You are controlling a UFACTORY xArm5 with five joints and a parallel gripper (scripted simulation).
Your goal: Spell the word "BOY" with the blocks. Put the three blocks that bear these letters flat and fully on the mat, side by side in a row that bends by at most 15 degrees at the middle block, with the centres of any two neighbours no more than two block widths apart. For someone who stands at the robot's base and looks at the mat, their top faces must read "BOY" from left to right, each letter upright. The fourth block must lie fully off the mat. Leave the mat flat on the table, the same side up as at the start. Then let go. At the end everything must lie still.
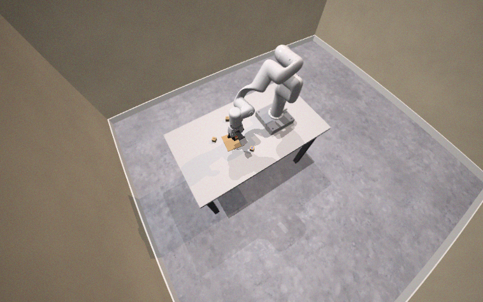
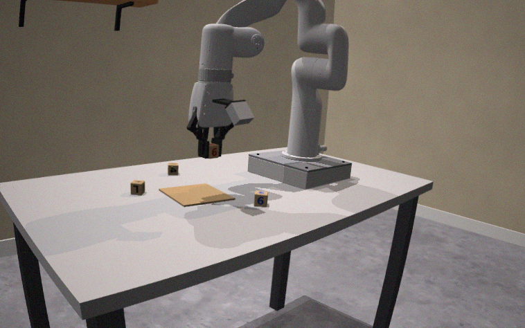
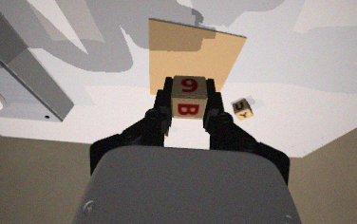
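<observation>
Right now the tan mat is 10 mm ahead of my hand, 50 mm to the right of it and 120 mm below it. From my hand the other things lie so: wooden block: 40 mm behind, 250 mm to the right, 110 mm below.
</observation>
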